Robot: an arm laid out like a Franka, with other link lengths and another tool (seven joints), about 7 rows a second.
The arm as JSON. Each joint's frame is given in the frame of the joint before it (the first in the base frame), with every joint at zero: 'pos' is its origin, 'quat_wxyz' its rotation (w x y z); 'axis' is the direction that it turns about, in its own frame. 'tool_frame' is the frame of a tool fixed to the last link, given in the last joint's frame.
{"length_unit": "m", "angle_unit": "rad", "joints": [
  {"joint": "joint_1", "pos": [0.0, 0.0, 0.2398], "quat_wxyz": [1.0, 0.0, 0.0, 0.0], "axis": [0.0, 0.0, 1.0]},
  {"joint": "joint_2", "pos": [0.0, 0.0, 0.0], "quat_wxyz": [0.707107, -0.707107, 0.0, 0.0], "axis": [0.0, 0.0, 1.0]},
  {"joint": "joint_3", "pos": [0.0, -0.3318, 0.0], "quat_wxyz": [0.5, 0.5, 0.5, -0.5], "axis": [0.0, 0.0, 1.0]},
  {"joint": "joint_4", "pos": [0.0, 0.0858, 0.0], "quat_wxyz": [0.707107, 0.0, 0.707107, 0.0], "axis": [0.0, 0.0, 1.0]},
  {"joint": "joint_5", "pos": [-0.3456, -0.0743, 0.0], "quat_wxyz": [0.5, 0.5, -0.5, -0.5], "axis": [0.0, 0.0, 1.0]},
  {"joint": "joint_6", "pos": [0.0, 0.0, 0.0], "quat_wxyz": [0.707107, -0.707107, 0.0, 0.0], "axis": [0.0, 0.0, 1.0]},
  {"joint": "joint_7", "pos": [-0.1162, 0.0, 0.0], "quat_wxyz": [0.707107, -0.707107, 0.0, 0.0], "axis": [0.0, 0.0, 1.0]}
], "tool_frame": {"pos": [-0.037, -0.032, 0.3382], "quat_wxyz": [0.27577, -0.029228, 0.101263, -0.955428]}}
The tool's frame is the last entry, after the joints.
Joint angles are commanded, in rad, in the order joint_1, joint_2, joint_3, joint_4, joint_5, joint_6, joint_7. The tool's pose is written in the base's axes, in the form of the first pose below.
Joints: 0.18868, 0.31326, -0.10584, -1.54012, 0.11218, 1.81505, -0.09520
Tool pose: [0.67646, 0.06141, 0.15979, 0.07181, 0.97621, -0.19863, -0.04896]
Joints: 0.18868, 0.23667, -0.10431, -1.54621, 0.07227, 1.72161, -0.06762
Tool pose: [0.64699, 0.04857, 0.19475, 0.08929, 0.97325, -0.20384, -0.05715]
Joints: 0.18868, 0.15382, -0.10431, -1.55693, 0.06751, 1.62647, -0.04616
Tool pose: [0.61211, 0.04433, 0.22924, 0.09070, 0.97085, -0.21054, -0.06996]
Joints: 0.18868, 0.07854, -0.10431, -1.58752, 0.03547, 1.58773, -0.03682
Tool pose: [0.58945, 0.03140, 0.25523, 0.10144, 0.96947, -0.21384, -0.06412]
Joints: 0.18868, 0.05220, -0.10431, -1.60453, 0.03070, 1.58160, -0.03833
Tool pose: [0.58182, 0.02912, 0.26170, 0.10193, 0.96970, -0.21309, -0.06228]
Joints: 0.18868, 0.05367, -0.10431, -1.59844, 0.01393, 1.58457, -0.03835
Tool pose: [0.58524, 0.02375, 0.26458, 0.10885, 0.96927, -0.21337, -0.05612]
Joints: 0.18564, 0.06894, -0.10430, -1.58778, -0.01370, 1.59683, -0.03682
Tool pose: [0.59390, 0.01342, 0.26336, 0.12150, 0.96766, -0.21572, -0.04829]
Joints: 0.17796, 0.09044, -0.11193, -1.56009, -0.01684, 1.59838, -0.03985
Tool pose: [0.60353, 0.00423, 0.26450, 0.12288, 0.96625, -0.22201, -0.04443]
